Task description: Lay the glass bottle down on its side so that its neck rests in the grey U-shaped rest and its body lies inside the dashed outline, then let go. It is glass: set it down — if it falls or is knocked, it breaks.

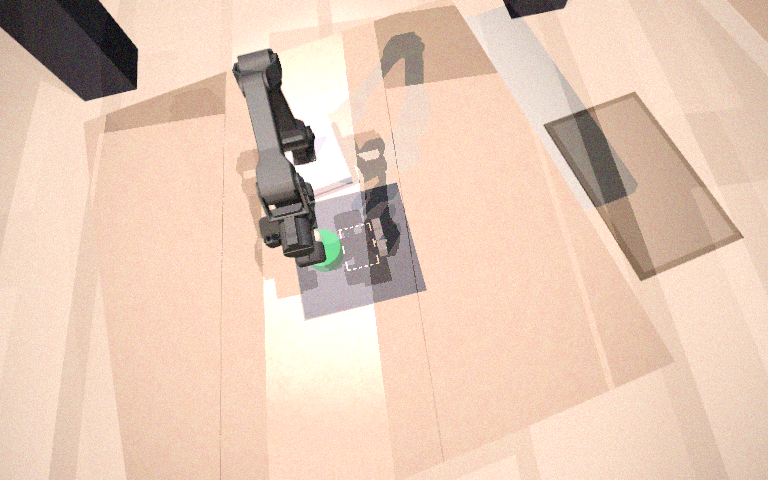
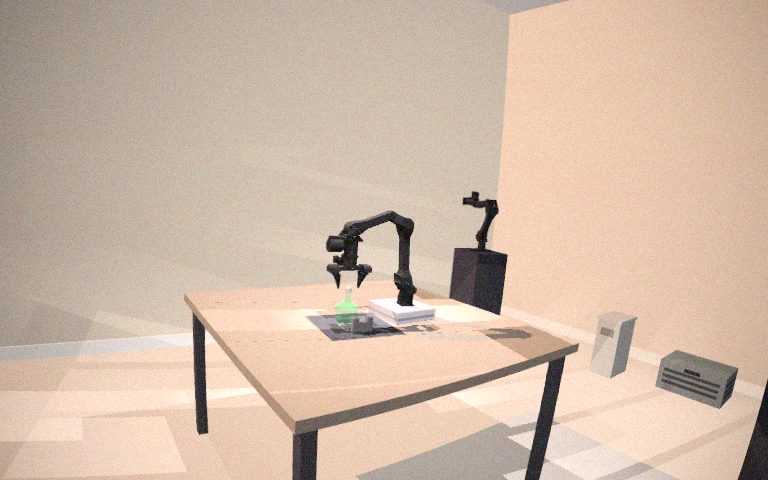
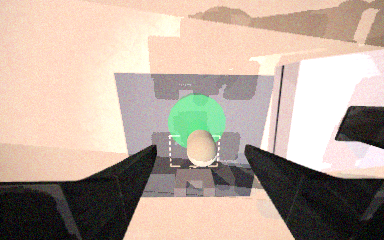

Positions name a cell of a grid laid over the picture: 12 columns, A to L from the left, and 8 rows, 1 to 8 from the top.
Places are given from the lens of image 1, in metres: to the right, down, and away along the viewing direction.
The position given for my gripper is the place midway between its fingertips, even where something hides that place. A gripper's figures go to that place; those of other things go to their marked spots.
my gripper (image 1: E4): -0.17, -0.01, 0.94
glass bottle (image 1: F5): -0.12, 0.03, 1.00
grey mat (image 1: G5): 0.04, 0.09, 1.03
